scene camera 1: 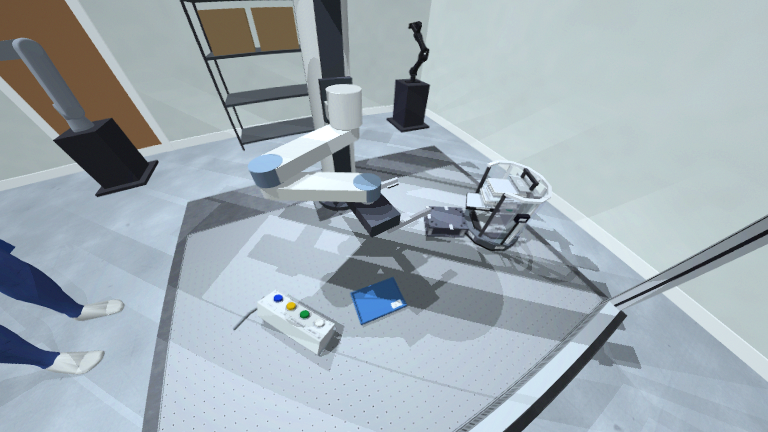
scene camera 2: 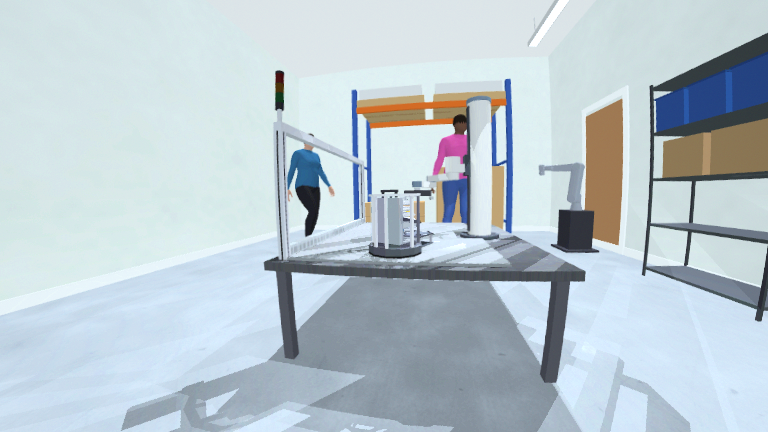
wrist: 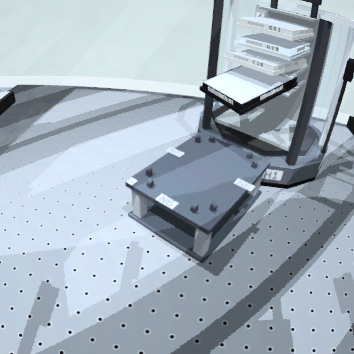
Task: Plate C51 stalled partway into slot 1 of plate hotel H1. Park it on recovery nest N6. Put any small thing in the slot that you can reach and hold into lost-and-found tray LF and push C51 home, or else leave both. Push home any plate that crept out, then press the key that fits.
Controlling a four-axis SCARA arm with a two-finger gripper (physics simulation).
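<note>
Plate C51, pale on top with a black rim, juts from the lowest occupied level of hotel H1. Its label is unreadable. Nest N6 stands before the hotel, its top plate and pegs uncovered. My gripper is wide open and empty, beside and above the nest, apart from C51; its fingertips show at both edges of the wrist view. Blue tray LF lies on the table with a small white patch in one corner. No small thing is discernible in the slot.
Plates G51, G15 and C16 sit above C51. The key box has blue, yellow, green and white keys beside the tray. A guard frame edges the table. Two people stand beyond the table in scene camera 2.
</note>
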